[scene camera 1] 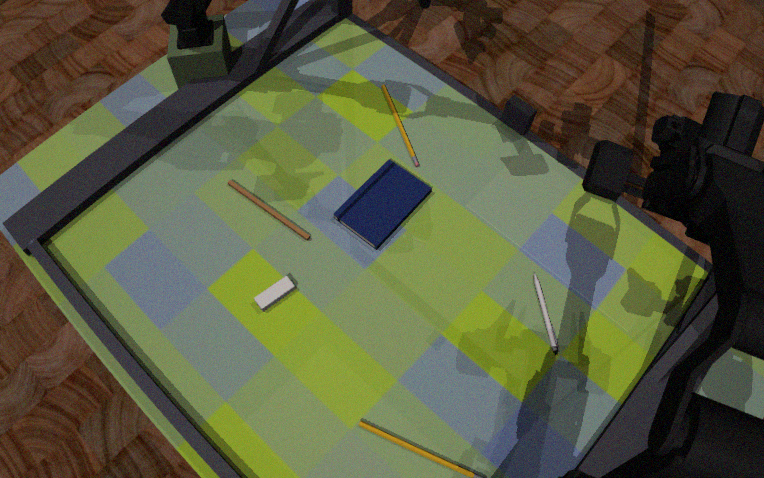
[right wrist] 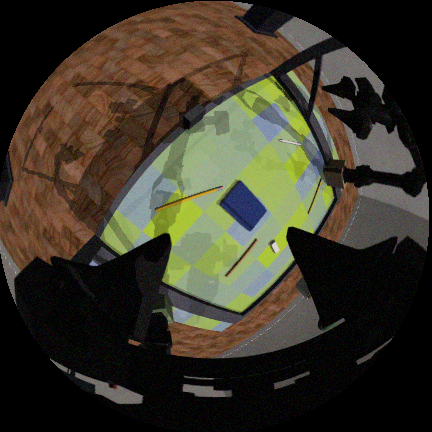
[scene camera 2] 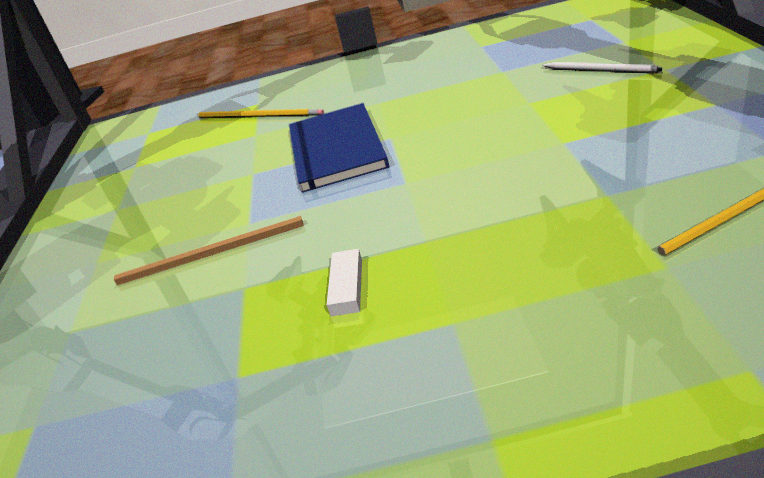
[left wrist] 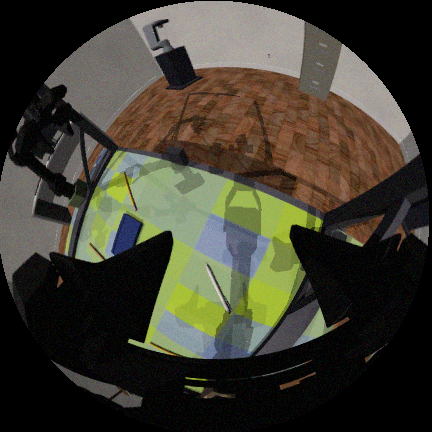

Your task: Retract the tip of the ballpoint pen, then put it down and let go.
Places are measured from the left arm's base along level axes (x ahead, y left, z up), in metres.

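Where they show: left gripper, fingertip midpoint: (scene camera 1: 634, 187) (right wrist: 324, 97) (left wrist: 233, 233); right gripper, fingertip midpoint: (right wrist: 230, 236) (left wrist: 63, 142); left arm's base at its link origin: (right wrist: 344, 174); right arm's base at its link origin: (scene camera 1: 195, 35) (right wrist: 155, 317) (left wrist: 71, 191).
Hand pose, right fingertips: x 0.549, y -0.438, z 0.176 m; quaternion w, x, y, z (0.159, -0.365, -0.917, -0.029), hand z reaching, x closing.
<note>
Things, the pixels of their top centre, and the offset from my right fingertips.
- ballpoint pen at its top centre: (scene camera 2: 599, 62) (scene camera 1: 546, 310) (left wrist: 217, 290) (right wrist: 292, 141) 0.270 m down, 0.386 m back, 0.149 m left
- dark blue notebook at its top centre: (scene camera 2: 333, 139) (scene camera 1: 383, 200) (right wrist: 245, 207) (left wrist: 123, 238) 0.268 m down, 0.078 m back, 0.163 m left
- brown stick at its top centre: (scene camera 2: 207, 247) (scene camera 1: 267, 208) (right wrist: 241, 259) 0.273 m down, 0.057 m ahead, 0.293 m left
- white eraser at its top centre: (scene camera 2: 343, 275) (scene camera 1: 274, 292) 0.268 m down, 0.058 m back, 0.390 m left
The ballpoint pen (scene camera 1: 544, 312) (scene camera 2: 602, 67) (left wrist: 218, 289) (right wrist: 290, 142) is slim and pale grey with a dark button end. It lies flat on the checkered table top, at the right in both scene views. Its pointed end faces the back edge in scene camera 1; how far the tip stands out is too small to tell. My left gripper (left wrist: 233, 233) (right wrist: 324, 97) is open and empty, raised above the table, with the pen showing below and between its fingers in its wrist view. My right gripper (right wrist: 230, 236) is open and empty, high and away from the pen.
A dark blue notebook (scene camera 1: 384, 204) (scene camera 2: 339, 145) lies mid-table. A brown stick (scene camera 1: 269, 209) (scene camera 2: 208, 250), a white eraser (scene camera 1: 274, 292) (scene camera 2: 343, 281) and two yellow pencils (scene camera 1: 400, 125) (scene camera 1: 416, 448) lie around it. A dark frame rail (scene camera 1: 112, 169) borders the table.
</note>
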